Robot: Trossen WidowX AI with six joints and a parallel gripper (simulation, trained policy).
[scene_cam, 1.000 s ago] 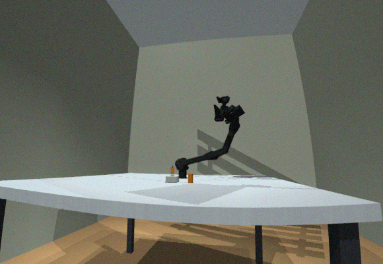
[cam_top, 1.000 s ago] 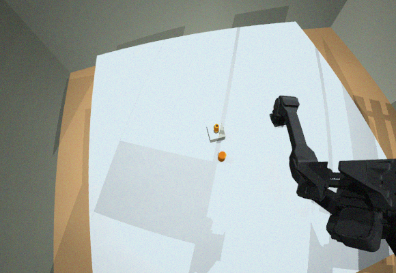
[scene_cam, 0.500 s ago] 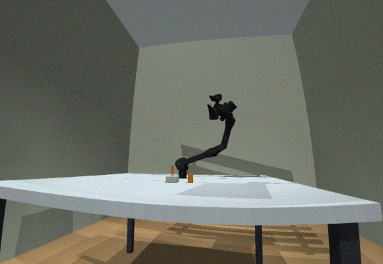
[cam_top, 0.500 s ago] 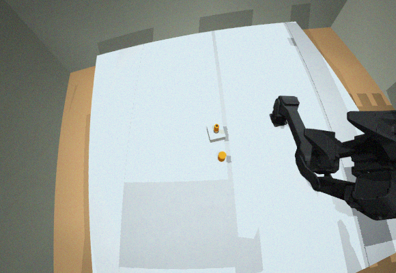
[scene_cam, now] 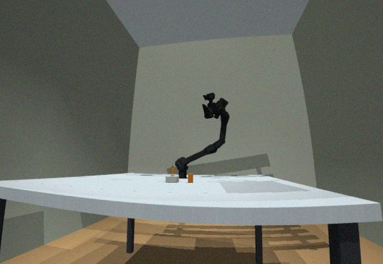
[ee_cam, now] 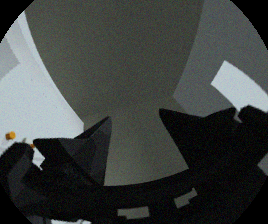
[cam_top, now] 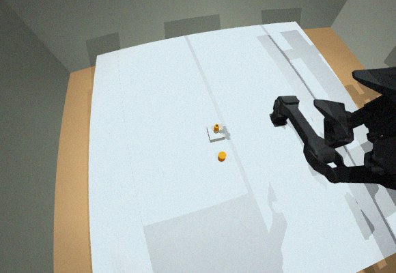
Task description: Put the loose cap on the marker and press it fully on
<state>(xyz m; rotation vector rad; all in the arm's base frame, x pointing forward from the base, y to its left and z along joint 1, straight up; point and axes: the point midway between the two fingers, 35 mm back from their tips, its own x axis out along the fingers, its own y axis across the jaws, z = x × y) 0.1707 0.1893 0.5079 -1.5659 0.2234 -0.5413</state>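
Now: gripper tip 490 mm above the orange-yellow cap, 90 mm short of it and 70 mm to the left of it. From my gripper tip the other things lie so: orange marker (450 mm below, 170 mm to the right, 90 mm ahead); holder block (500 mm below, 170 mm to the right, 90 mm ahead).
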